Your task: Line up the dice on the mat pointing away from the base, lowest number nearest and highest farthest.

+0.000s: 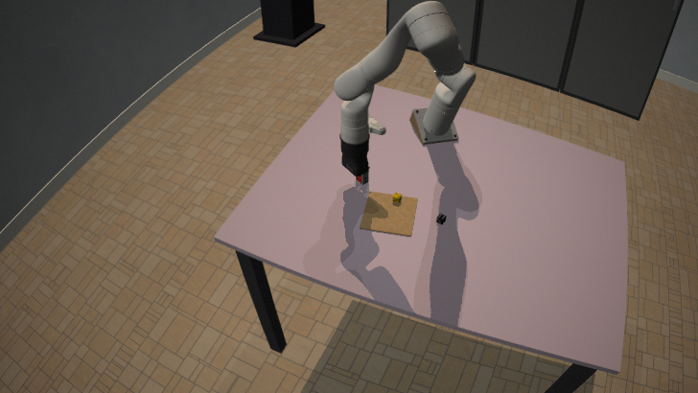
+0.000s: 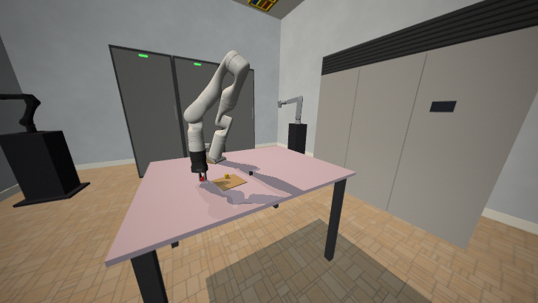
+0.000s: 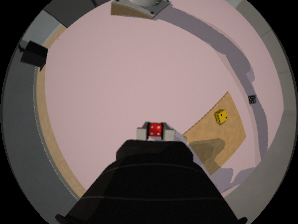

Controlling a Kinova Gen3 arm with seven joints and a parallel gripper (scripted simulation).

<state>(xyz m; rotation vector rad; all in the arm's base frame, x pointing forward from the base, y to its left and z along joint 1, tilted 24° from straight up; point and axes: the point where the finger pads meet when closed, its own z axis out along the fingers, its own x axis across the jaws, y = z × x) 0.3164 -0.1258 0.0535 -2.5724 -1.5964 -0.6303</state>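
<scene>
My hand is 80 mm short of the square mat, 130 mm to the right of it and 20 mm above it. Round my hand: yellow die 30 mm ahead, 130 mm to the left, 10 mm below; black die 40 mm ahead, 270 mm to the left, 10 mm below; red die 10 mm below.
</scene>
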